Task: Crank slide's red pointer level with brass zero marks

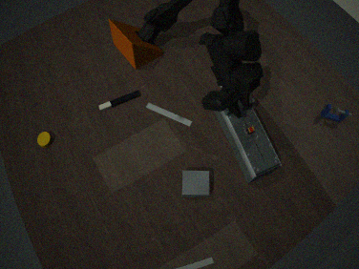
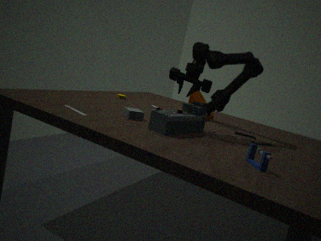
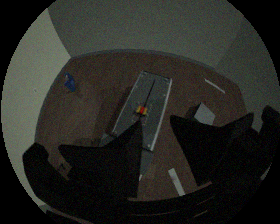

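The red pointer lies 60 mm below my gripper tip, 30 mm ahead of it and 20 mm to the left of it. Also, from my gripper tip: grey block 180 mm to the right, 130 mm below, 70 mm ahead; then yellow disc 530 mm to the right, 280 mm behind, 140 mm below; then black-and-white marker 280 mm behind, 260 mm to the right, 140 mm below.
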